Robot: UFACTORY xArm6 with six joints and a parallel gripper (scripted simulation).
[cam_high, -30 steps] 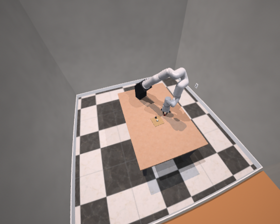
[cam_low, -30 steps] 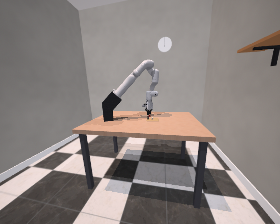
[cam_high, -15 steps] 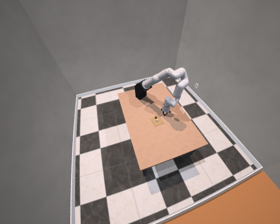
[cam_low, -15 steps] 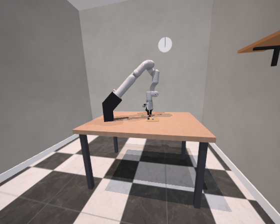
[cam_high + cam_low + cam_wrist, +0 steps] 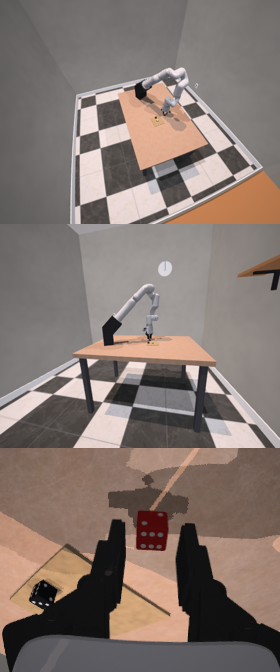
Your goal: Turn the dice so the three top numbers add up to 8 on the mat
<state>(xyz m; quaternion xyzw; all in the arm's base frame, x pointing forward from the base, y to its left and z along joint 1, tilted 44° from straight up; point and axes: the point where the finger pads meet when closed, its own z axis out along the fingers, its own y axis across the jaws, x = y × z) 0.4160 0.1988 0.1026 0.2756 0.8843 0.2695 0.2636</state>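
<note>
Now: hand 1 cm short of the red die and 4 cm above it. From my hand the other things lie so: white die: 9 cm ahead, 12 cm to the right, 3 cm below; tan mat: 9 cm ahead, 12 cm to the right, 4 cm below.
</note>
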